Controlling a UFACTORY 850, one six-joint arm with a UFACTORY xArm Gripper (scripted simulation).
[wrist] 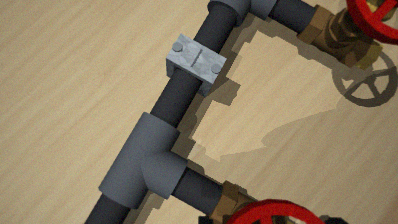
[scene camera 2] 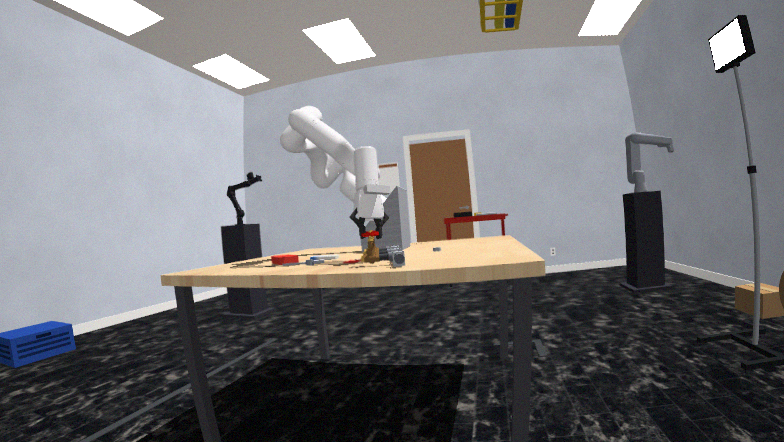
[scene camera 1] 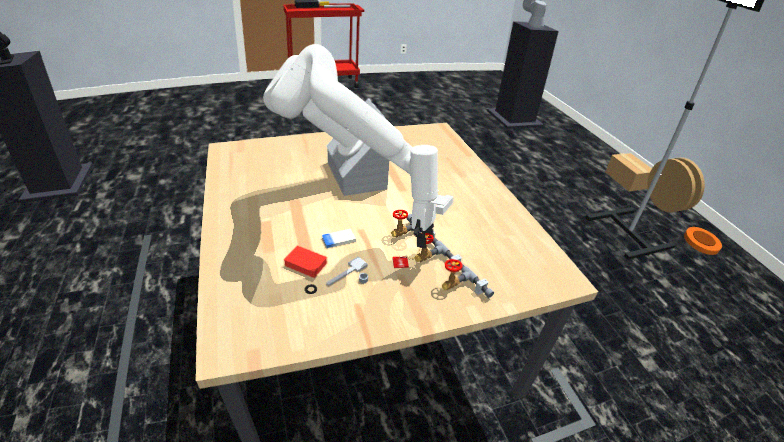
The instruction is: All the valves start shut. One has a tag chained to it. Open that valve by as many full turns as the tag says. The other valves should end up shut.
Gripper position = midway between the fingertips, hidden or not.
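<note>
I can see my gripper [scene camera 1: 425, 242]. There is a red box [scene camera 1: 300, 259] as well, though in the wrist view it is out of frame.
</note>
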